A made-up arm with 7 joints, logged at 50 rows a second.
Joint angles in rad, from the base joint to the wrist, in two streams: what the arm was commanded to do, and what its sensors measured. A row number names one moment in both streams.
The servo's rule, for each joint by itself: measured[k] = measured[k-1] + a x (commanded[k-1-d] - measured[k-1]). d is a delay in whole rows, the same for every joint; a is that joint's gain. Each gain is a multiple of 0.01, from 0.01 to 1. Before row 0 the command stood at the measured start. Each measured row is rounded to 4 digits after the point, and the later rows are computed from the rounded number. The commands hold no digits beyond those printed.
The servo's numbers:
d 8
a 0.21 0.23 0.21 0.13 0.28 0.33 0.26
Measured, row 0: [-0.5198 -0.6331 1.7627 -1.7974 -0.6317 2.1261 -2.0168]
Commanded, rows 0 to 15: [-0.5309 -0.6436 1.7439 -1.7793 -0.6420 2.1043 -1.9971]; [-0.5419 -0.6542 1.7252 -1.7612 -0.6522 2.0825 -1.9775]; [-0.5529 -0.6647 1.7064 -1.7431 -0.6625 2.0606 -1.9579]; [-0.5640 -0.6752 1.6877 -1.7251 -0.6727 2.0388 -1.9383]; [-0.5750 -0.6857 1.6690 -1.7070 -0.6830 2.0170 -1.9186]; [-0.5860 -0.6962 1.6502 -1.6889 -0.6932 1.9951 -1.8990]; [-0.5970 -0.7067 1.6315 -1.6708 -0.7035 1.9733 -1.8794]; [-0.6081 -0.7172 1.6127 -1.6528 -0.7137 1.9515 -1.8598]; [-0.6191 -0.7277 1.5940 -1.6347 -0.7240 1.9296 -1.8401]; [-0.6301 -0.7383 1.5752 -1.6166 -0.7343 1.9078 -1.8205]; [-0.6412 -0.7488 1.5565 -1.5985 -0.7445 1.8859 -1.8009]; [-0.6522 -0.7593 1.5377 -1.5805 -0.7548 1.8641 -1.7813]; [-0.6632 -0.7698 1.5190 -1.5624 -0.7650 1.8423 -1.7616]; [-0.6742 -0.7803 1.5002 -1.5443 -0.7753 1.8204 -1.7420]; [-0.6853 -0.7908 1.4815 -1.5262 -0.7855 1.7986 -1.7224]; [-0.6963 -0.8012 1.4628 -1.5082 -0.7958 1.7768 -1.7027]
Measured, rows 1 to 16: [-0.5198 -0.6331 1.7627 -1.7974 -0.6317 2.1261 -2.0168]; [-0.5198 -0.6331 1.7627 -1.7974 -0.6317 2.1261 -2.0168]; [-0.5198 -0.6331 1.7627 -1.7974 -0.6317 2.1261 -2.0168]; [-0.5198 -0.6331 1.7627 -1.7974 -0.6317 2.1261 -2.0168]; [-0.5198 -0.6331 1.7627 -1.7974 -0.6317 2.1261 -2.0168]; [-0.5198 -0.6331 1.7627 -1.7974 -0.6317 2.1261 -2.0168]; [-0.5198 -0.6331 1.7627 -1.7974 -0.6317 2.1261 -2.0168]; [-0.5198 -0.6331 1.7627 -1.7974 -0.6317 2.1261 -2.0168]; [-0.5221 -0.6355 1.7588 -1.7950 -0.6346 2.1189 -2.0117]; [-0.5263 -0.6398 1.7517 -1.7906 -0.6395 2.1069 -2.0028]; [-0.5319 -0.6455 1.7422 -1.7844 -0.6459 2.0916 -1.9911]; [-0.5386 -0.6523 1.7308 -1.7767 -0.6534 2.0742 -1.9774]; [-0.5462 -0.6600 1.7178 -1.7676 -0.6617 2.0553 -1.9621]; [-0.5546 -0.6683 1.7036 -1.7574 -0.6705 2.0354 -1.9457]; [-0.5635 -0.6771 1.6885 -1.7461 -0.6797 2.0149 -1.9285]; [-0.5729 -0.6863 1.6726 -1.7340 -0.6892 1.9940 -1.9106]
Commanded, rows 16 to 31: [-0.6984 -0.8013 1.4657 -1.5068 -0.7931 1.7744 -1.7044]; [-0.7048 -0.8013 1.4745 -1.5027 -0.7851 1.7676 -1.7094]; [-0.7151 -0.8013 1.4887 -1.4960 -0.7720 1.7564 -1.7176]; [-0.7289 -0.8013 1.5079 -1.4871 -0.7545 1.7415 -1.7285]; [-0.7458 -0.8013 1.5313 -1.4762 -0.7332 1.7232 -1.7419]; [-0.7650 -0.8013 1.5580 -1.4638 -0.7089 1.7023 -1.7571]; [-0.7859 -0.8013 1.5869 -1.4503 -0.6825 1.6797 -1.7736]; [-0.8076 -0.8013 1.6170 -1.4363 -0.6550 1.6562 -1.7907]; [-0.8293 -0.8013 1.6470 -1.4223 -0.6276 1.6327 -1.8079]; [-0.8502 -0.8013 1.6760 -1.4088 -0.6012 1.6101 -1.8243]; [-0.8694 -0.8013 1.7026 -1.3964 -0.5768 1.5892 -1.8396]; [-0.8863 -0.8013 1.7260 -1.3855 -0.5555 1.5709 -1.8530]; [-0.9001 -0.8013 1.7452 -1.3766 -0.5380 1.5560 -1.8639]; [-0.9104 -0.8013 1.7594 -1.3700 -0.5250 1.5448 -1.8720]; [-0.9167 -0.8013 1.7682 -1.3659 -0.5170 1.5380 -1.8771]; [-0.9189 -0.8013 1.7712 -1.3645 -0.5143 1.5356 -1.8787]
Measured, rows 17 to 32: [-0.5826 -0.6958 1.6561 -1.7211 -0.6989 1.9727 -1.8923]; [-0.5926 -0.7056 1.6391 -1.7075 -0.7088 1.9513 -1.8736]; [-0.6028 -0.7155 1.6218 -1.6933 -0.7188 1.9297 -1.8547]; [-0.6132 -0.7256 1.6041 -1.6786 -0.7289 1.9081 -1.8356]; [-0.6237 -0.7358 1.5862 -1.6635 -0.7390 1.8864 -1.8164]; [-0.6343 -0.7460 1.5681 -1.6480 -0.7492 1.8646 -1.7971]; [-0.6450 -0.7563 1.5499 -1.6322 -0.7594 1.8428 -1.7777]; [-0.6558 -0.7666 1.5316 -1.6161 -0.7696 1.8210 -1.7582]; [-0.6647 -0.7746 1.5178 -1.6019 -0.7762 1.8056 -1.7442]; [-0.6731 -0.7807 1.5087 -1.5890 -0.7787 1.7931 -1.7352]; [-0.6819 -0.7854 1.5045 -1.5769 -0.7768 1.7810 -1.7306]; [-0.6918 -0.7891 1.5052 -1.5652 -0.7706 1.7680 -1.7301]; [-0.7031 -0.7919 1.5107 -1.5536 -0.7601 1.7532 -1.7332]; [-0.7161 -0.7941 1.5206 -1.5419 -0.7458 1.7364 -1.7394]; [-0.7308 -0.7958 1.5345 -1.5300 -0.7281 1.7177 -1.7483]; [-0.7469 -0.7971 1.5518 -1.5178 -0.7076 1.6974 -1.7593]
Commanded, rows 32 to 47: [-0.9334 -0.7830 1.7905 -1.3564 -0.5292 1.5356 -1.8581]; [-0.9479 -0.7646 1.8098 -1.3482 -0.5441 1.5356 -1.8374]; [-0.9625 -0.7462 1.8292 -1.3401 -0.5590 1.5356 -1.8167]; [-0.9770 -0.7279 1.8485 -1.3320 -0.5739 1.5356 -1.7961]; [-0.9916 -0.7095 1.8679 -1.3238 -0.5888 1.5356 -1.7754]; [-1.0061 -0.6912 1.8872 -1.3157 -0.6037 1.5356 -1.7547]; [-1.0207 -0.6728 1.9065 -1.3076 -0.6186 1.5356 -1.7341]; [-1.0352 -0.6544 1.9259 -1.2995 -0.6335 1.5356 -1.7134]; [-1.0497 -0.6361 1.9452 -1.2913 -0.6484 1.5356 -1.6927]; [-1.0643 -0.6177 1.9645 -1.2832 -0.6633 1.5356 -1.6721]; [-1.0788 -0.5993 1.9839 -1.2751 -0.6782 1.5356 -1.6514]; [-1.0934 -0.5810 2.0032 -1.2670 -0.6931 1.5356 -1.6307]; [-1.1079 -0.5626 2.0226 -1.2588 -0.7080 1.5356 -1.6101]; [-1.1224 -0.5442 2.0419 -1.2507 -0.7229 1.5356 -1.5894]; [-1.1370 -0.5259 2.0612 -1.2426 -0.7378 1.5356 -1.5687]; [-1.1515 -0.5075 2.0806 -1.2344 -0.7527 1.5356 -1.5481]
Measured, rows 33 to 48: [-0.7642 -0.7981 1.5718 -1.5054 -0.6852 1.6760 -1.7719]; [-0.7823 -0.7988 1.5937 -1.4928 -0.6617 1.6543 -1.7855]; [-0.8006 -0.7994 1.6166 -1.4803 -0.6379 1.6328 -1.7996]; [-0.8186 -0.7998 1.6396 -1.4680 -0.6148 1.6124 -1.8135]; [-0.8357 -0.8001 1.6618 -1.4561 -0.5933 1.5938 -1.8266]; [-0.8514 -0.8004 1.6823 -1.4449 -0.5742 1.5776 -1.8384]; [-0.8651 -0.8006 1.7003 -1.4346 -0.5582 1.5645 -1.8485]; [-0.8764 -0.8008 1.7152 -1.4255 -0.5459 1.5550 -1.8564]; [-0.8884 -0.7967 1.7310 -1.4165 -0.5412 1.5486 -1.8568]; [-0.9009 -0.7893 1.7475 -1.4076 -0.5420 1.5443 -1.8518]; [-0.9138 -0.7794 1.7647 -1.3988 -0.5468 1.5414 -1.8427]; [-0.9271 -0.7676 1.7823 -1.3901 -0.5544 1.5395 -1.8306]; [-0.9406 -0.7542 1.8003 -1.3815 -0.5640 1.5382 -1.8162]; [-0.9544 -0.7397 1.8185 -1.3729 -0.5751 1.5373 -1.8002]; [-0.9683 -0.7243 1.8370 -1.3644 -0.5873 1.5367 -1.7830]; [-0.9823 -0.7082 1.8557 -1.3560 -0.6002 1.5363 -1.7649]
